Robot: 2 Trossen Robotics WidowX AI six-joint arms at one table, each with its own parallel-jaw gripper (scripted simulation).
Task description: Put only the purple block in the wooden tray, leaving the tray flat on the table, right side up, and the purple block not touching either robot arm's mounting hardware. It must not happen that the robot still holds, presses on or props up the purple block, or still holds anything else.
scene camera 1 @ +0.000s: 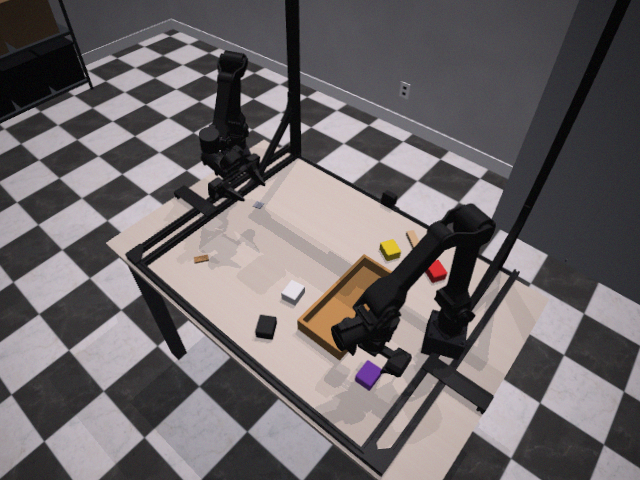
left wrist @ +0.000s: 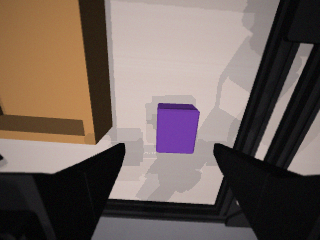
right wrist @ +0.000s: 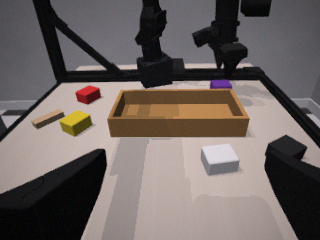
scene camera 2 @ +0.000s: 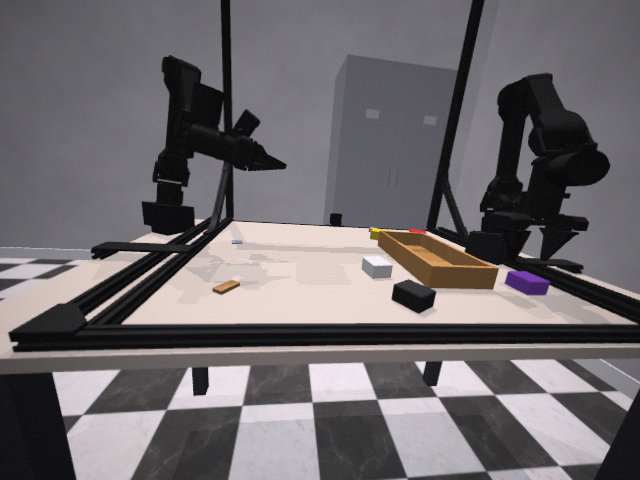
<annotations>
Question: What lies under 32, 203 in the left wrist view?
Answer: My left gripper.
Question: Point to a purple block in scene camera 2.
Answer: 527, 283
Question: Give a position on a wooden tray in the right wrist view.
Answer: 152, 112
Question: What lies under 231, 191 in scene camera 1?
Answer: My right gripper.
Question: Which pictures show the wooden tray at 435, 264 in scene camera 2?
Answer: Scene camera 1, the left wrist view, the right wrist view and scene camera 2: all of them.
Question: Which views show my left gripper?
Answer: Scene camera 1, the left wrist view, the right wrist view and scene camera 2: all of them.
</annotations>
